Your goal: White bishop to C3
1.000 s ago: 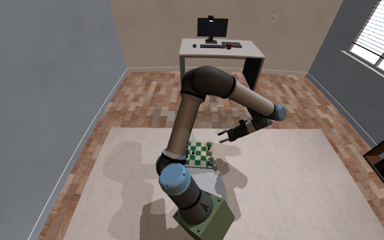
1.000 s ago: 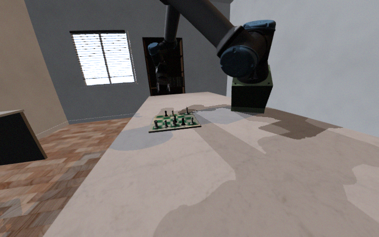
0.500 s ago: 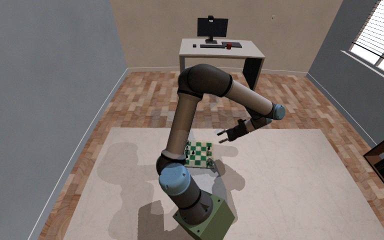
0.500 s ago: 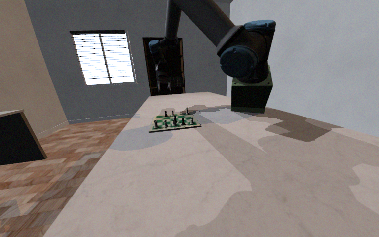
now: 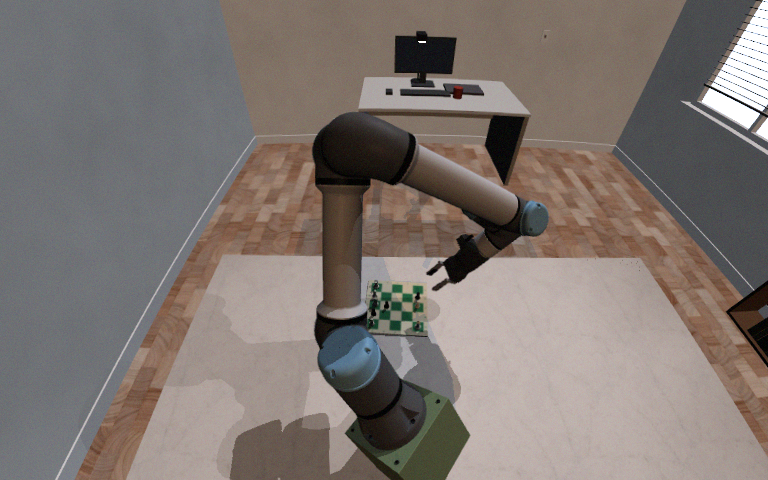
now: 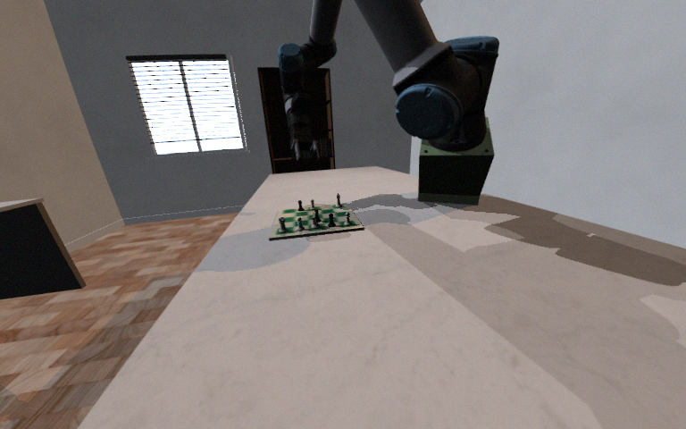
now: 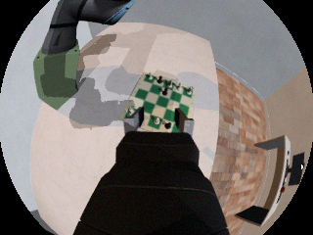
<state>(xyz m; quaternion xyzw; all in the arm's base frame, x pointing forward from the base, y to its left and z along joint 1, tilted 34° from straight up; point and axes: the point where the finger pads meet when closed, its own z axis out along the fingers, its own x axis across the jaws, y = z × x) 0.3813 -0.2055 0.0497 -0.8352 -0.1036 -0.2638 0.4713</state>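
The pale piece lies 140 mm below my hand, 80 mm behind it and 50 mm to the left of it. Round my hand: green-and-white chessboard (170 mm below, 120 mm to the left, 10 mm ahead).
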